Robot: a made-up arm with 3 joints.
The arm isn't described. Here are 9 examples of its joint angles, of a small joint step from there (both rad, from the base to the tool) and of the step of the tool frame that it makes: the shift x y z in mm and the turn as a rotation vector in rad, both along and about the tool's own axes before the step.
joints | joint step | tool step
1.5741 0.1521 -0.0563 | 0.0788 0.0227 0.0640 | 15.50 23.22 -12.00 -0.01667 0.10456 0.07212
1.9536 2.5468 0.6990 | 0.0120 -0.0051 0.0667 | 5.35 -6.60 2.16 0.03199 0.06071 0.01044
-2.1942 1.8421 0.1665 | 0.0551 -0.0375 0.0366 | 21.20 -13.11 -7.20 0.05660 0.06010 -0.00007
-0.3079 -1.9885 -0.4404 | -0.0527 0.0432 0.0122 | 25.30 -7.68 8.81 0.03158 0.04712 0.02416
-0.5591 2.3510 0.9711 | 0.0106 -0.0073 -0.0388 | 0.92 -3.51 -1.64 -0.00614 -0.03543 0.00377
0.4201 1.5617 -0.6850 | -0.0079 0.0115 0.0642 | 1.22 -1.88 6.27 0.02276 0.05168 0.01004
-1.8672 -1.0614 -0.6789 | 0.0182 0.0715 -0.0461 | -13.18 -0.58 -3.22 0.01670 -0.07948 0.06233
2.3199 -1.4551 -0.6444 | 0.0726 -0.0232 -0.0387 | -34.28 19.12 -5.79 -0.05543 -0.08225 0.01863
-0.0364 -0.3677 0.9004 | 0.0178 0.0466 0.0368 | 4.64 4.29 -3.59 -0.03715 0.04674 0.02514
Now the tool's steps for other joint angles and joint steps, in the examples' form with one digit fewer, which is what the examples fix.
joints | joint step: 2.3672 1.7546 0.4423 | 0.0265 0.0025 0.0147
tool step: 10.3 -7.5 -0.8 0.0168 0.0270 0.0222
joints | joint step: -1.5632 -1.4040 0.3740 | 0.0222 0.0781 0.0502
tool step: -6.6 -1.1 -8.7 -0.0295 0.0327 0.0781
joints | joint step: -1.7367 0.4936 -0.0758 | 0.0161 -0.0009 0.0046
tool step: 4.7 3.8 -2.6 -0.0019 0.0164 0.0096
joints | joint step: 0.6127 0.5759 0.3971 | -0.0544 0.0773 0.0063
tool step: -24.8 -15.6 1.9 -0.0085 -0.0436 0.0507
